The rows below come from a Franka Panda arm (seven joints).
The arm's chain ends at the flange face. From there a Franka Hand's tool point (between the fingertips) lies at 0.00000 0.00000 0.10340 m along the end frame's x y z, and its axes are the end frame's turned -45 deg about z.
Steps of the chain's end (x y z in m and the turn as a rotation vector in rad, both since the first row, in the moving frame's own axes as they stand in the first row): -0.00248, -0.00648, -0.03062, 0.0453, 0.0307, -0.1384; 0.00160, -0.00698, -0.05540, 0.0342, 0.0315, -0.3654; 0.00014, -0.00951, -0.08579, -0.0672, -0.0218, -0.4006; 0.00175, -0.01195, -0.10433, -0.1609, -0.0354, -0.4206; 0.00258, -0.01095, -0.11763, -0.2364, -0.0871, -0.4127; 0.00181, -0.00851, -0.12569, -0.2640, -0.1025, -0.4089
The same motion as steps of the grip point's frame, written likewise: 0.00829, -0.00778, -0.03077, 0.0103, 0.0537, -0.1384; 0.01073, -0.00486, -0.05551, 0.0019, 0.0465, -0.3654; 0.00115, -0.00211, -0.08604, -0.0321, -0.0629, -0.4006; -0.00228, 0.00462, -0.10571, -0.0887, -0.1388, -0.4206; -0.01097, 0.00936, -0.12085, -0.1056, -0.2287, -0.4127; -0.01604, 0.01196, -0.12975, -0.1142, -0.2592, -0.4089
